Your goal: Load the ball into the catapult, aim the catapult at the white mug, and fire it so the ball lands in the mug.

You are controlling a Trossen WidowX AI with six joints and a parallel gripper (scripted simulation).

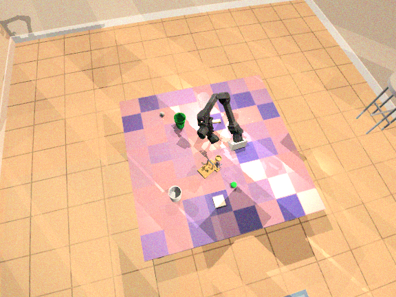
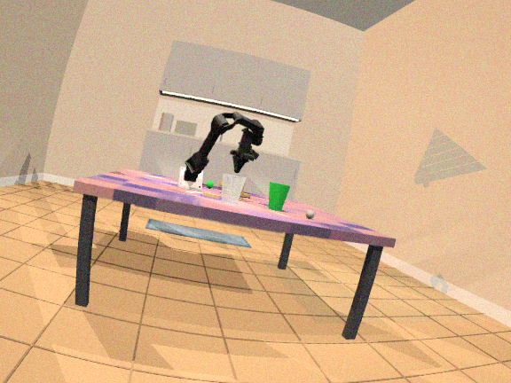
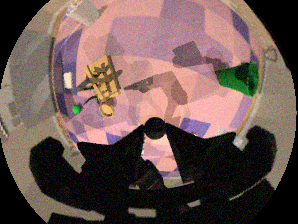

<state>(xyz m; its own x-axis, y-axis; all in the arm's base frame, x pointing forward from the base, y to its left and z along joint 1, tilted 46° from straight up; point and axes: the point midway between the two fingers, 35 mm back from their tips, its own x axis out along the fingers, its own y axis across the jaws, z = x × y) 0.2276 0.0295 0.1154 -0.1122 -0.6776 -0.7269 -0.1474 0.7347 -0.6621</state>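
The wooden catapult is 17 cm to the left of my gripper tip, 8 cm below it and 3 cm ahead of it. From my gripper tip the other things lie so: small dark ball (1 cm above); green cup (26 cm to the right, 14 cm ahead, 10 cm below); wooden block (19 cm to the right, 14 cm behind, 13 cm below).
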